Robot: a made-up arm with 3 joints. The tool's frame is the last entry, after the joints. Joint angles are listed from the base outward. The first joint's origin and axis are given. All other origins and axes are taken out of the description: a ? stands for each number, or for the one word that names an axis. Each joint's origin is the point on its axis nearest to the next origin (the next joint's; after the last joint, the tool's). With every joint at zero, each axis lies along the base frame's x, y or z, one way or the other. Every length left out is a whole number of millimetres.
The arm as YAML. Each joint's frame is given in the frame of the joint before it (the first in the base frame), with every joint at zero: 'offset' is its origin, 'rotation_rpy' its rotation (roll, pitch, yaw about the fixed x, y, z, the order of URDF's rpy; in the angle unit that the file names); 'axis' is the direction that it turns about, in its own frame. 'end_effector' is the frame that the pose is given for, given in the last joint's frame.
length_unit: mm
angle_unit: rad
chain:
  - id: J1
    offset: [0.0, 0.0, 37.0]
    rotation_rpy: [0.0, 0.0, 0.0]
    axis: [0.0, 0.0, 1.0]
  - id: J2
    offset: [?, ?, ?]
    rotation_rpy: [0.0, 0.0, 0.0]
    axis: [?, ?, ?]
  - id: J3
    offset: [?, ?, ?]
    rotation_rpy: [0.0, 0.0, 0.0]
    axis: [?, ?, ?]
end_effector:
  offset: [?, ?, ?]
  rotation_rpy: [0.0, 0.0, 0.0]
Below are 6 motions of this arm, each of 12 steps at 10 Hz.
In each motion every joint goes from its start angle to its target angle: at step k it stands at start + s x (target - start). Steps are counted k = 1, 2, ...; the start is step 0. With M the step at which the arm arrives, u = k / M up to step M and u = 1 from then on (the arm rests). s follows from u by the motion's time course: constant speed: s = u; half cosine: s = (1 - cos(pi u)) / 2; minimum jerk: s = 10 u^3 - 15 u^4 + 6 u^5.
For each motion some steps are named. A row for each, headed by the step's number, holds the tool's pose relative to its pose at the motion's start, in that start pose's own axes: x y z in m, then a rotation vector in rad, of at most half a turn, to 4 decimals.
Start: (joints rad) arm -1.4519 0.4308 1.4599
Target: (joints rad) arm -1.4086 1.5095 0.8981
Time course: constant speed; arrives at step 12
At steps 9, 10, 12:
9: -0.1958 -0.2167 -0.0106 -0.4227 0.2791 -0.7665
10: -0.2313 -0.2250 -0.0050 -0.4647 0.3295 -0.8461
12: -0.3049 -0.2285 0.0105 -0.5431 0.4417 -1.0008

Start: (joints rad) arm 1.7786 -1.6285 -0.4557
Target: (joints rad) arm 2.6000 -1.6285 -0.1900
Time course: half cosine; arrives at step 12
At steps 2, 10, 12:
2: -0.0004 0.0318 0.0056 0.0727 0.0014 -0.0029
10: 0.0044 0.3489 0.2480 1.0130 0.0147 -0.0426
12: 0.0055 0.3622 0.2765 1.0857 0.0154 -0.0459

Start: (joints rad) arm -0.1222 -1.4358 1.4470
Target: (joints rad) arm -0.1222 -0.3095 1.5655
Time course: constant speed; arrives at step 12
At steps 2, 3, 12:
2: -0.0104 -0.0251 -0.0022 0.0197 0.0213 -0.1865
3: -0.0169 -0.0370 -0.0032 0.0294 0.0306 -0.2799
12: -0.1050 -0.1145 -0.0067 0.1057 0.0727 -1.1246

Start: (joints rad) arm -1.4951 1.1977 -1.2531
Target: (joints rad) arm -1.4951 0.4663 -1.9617
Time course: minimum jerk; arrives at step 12
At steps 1, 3, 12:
1: 0.0010 -0.0018 -0.0001 -0.0036 -0.0012 -0.0035
3: 0.0186 -0.0380 -0.0010 -0.0733 -0.0210 -0.0728
12: -0.0181 -0.3592 0.0650 -0.6762 0.0273 -0.7459

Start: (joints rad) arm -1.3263 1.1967 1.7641
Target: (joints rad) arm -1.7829 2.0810 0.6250
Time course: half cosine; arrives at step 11
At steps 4, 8, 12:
4: -0.0065 -0.1248 -0.0047 -0.2012 -0.0394 -0.2574
8: -0.1792 -0.2831 -0.0201 -0.5151 0.1963 -0.6995
12: -0.2640 -0.2972 -0.0204 -0.5967 0.3511 -0.8008

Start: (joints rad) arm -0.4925 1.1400 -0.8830
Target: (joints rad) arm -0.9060 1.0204 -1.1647
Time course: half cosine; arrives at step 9
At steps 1, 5, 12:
1: -0.0002 0.0010 -0.0002 0.0028 0.0018 -0.0061
5: -0.0089 0.0192 -0.0052 0.0518 0.0498 -0.1192
12: -0.0217 0.0329 -0.0093 0.0845 0.1046 -0.2010

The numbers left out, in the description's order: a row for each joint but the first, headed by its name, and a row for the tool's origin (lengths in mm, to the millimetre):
J2: xyz 33.0 -88.0 0.0, axis 0.0 1.0 0.0
J3: xyz 175.0 0.0 -89.0, axis 1.0 0.0 0.0
tool: xyz 0.0 85.0 -335.0

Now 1 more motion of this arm.
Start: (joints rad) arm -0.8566 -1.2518 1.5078
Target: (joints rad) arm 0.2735 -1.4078 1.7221
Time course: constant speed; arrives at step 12
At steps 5, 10, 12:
5: -0.0380 0.1539 0.0106 0.5409 0.1324 0.0665
10: -0.0697 0.2688 0.1044 1.0896 0.2435 0.1157
12: -0.0775 0.2949 0.1574 1.3110 0.2820 0.1298

